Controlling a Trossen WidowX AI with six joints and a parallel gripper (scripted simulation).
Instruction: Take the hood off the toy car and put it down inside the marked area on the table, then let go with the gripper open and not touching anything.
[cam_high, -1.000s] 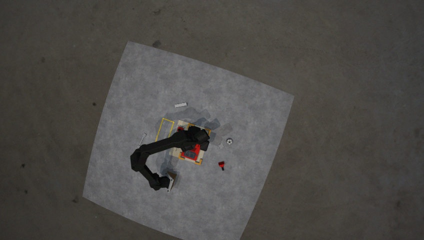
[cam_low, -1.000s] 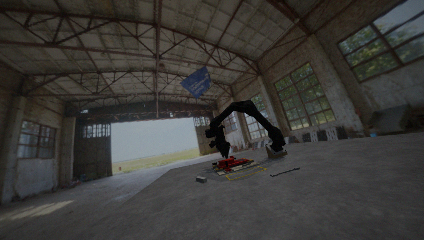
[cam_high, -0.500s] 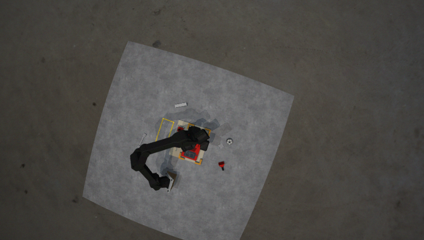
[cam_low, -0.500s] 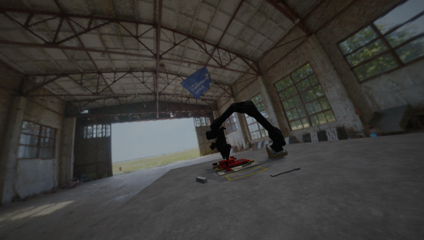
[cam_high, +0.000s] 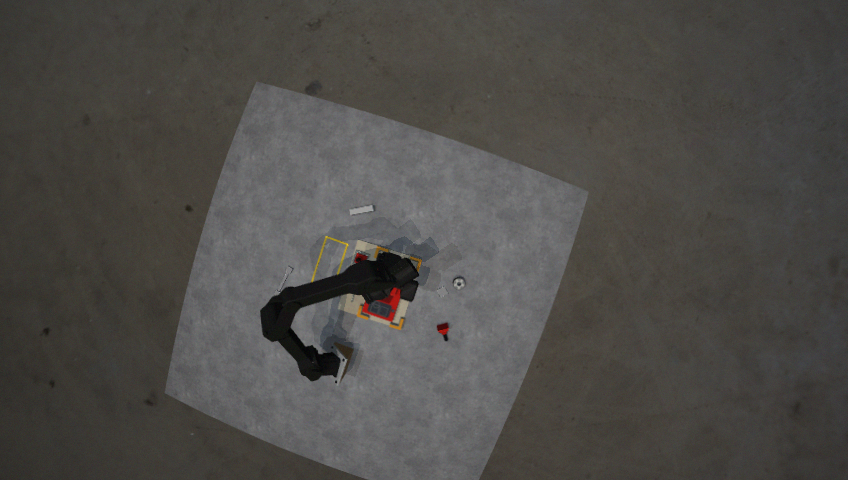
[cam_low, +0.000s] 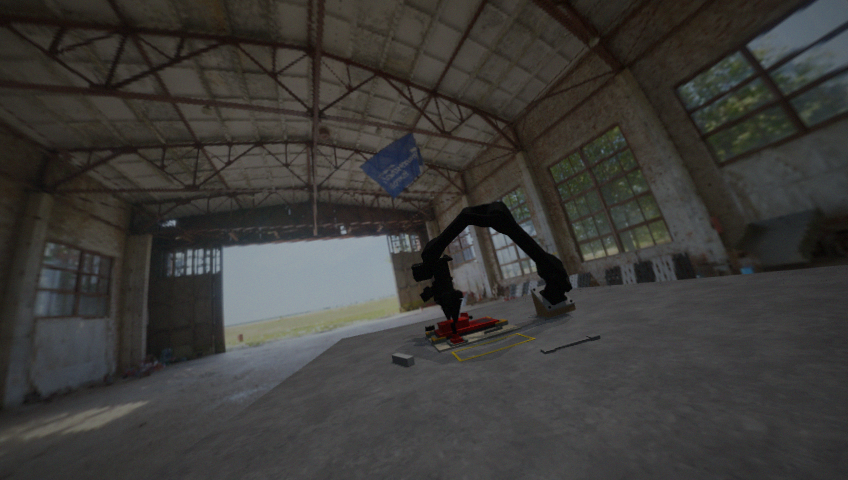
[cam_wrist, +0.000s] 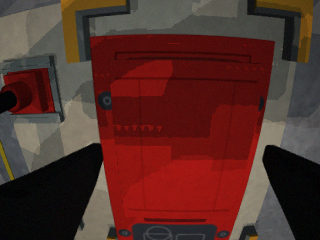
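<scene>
My gripper tip is now 10 mm above the red hood. From my gripper tip the other things lie so: white bar (190 mm ahead, 150 mm to the left, 40 mm below).
</scene>
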